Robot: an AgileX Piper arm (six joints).
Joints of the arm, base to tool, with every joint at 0 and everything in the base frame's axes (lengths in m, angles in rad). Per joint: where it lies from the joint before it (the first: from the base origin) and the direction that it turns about. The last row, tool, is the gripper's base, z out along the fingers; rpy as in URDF.
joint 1: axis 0 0 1 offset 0 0 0.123
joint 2: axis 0 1 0 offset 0 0 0
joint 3: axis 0 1 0 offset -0.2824 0 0.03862
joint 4: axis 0.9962 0 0.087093 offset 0.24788 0 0.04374
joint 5: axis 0 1 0 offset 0 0 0
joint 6: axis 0.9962 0 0.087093 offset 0.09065 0 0.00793
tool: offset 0 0 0 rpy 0 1.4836 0
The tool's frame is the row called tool.
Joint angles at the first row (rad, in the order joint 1, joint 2, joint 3, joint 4, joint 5, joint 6):
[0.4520 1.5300 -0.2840 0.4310 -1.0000 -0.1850]
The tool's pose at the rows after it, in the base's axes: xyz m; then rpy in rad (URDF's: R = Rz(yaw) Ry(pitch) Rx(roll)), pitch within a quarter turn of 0, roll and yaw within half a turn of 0:
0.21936 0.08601 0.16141 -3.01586 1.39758 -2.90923
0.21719 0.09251 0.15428 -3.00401 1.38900 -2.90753
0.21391 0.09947 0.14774 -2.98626 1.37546 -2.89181
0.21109 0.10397 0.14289 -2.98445 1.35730 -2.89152
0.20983 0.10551 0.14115 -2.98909 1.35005 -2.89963
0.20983 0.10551 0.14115 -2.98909 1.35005 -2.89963
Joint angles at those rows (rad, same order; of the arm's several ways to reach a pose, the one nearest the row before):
[0.5320 1.5890 -0.2840 0.4810 -1.0810 -0.1850]
[0.5810 1.6310 -0.2840 0.5370 -1.1190 -0.1850]
[0.6310 1.6660 -0.2840 0.5870 -1.1440 -0.1850]
[0.6650 1.6870 -0.2840 0.6230 -1.1490 -0.1850]
[0.6790 1.6940 -0.2840 0.6410 -1.1500 -0.1850]
[0.6790 1.6940 -0.2840 0.6410 -1.1500 -0.1850]

